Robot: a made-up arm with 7 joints.
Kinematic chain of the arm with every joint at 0, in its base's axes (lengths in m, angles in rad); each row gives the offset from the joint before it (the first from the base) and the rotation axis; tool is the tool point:
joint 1: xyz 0 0 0.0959 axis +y
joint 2: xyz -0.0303 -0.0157 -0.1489 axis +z
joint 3: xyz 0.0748 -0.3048 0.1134 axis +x
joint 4: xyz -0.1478 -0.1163 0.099 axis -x
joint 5: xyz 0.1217 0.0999 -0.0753 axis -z
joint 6: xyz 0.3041 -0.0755 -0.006 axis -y
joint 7: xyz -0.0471 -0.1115 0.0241 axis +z
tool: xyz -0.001 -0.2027 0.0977
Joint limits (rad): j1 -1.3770..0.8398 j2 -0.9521..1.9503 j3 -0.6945..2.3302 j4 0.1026..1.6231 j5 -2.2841..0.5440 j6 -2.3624..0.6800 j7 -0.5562..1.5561
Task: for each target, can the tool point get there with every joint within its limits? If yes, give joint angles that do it. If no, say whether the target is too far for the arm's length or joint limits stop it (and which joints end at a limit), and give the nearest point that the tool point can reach.
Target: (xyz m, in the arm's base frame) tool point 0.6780 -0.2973 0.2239
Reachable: yes | joints -0.6153 0.2062 1.0168 1.3753 -0.7436 -1.8705 0.5794
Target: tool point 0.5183 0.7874 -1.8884
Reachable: no: too far | nearest point 0.2749 0.3403 -0.7207 | short by 1.274 m
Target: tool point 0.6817 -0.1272 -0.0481
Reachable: yes | joints 0.2315 0.5003 0.3807 0.7954 -0.4293 -0.2850 0.9094
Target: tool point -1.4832 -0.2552 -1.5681
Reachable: no: too far | nearest point -0.5467 -0.3865 -0.5174 | short by 1.414 m
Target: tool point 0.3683 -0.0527 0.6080
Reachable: yes | joints -0.4982 0.8863 -0.1838 0.9276 -0.3162 0.3418 -0.1468
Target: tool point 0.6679 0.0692 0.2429
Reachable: yes | joints -0.9739 0.8945 0.0683 1.1210 -1.4444 -1.5251 1.0108
